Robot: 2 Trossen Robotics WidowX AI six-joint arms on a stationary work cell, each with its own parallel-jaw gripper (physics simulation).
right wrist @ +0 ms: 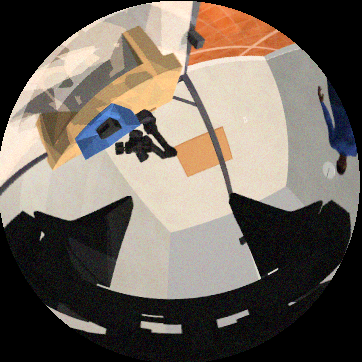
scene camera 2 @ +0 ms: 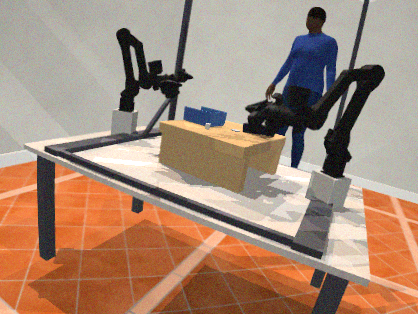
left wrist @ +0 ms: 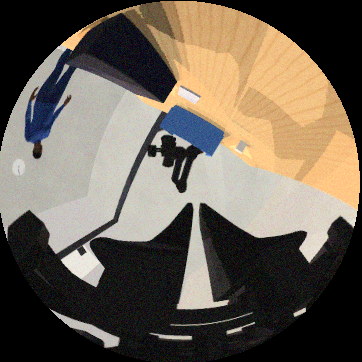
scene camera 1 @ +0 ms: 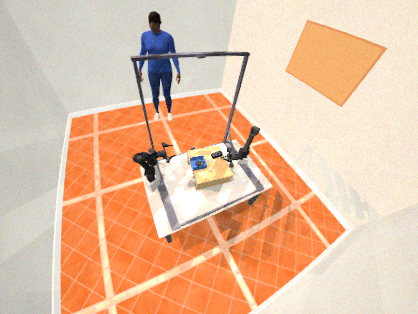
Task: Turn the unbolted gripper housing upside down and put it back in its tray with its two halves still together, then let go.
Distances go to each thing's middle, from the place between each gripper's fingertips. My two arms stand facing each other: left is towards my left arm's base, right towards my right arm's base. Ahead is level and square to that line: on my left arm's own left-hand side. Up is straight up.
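Labels:
Relative to the blue tray point(left wrist: 179, 121), my right gripper is 190 mm to the right of it, 120 mm short of it and 120 mm above it. Going by their middles, the tray is the nearest to my right gripper of the things named here. Counted from my right hand: black block point(left wrist: 124, 55), 410 mm to the left, 70 mm ahead, 130 mm below; tan wooden block point(scene camera 2: 221, 156), 310 mm to the left, 120 mm ahead, 230 mm below.
My left hand is 7 cm past the blue tray, 20 cm to the left of it and 8 cm above it. Counted from my left hand: black block, 2 cm to the left, 12 cm behind, 8 cm below; tan wooden block, 8 cm to the right, 6 cm behind, 19 cm below. Going by their middles, the black block is the nearest to my left hand of the things named here.

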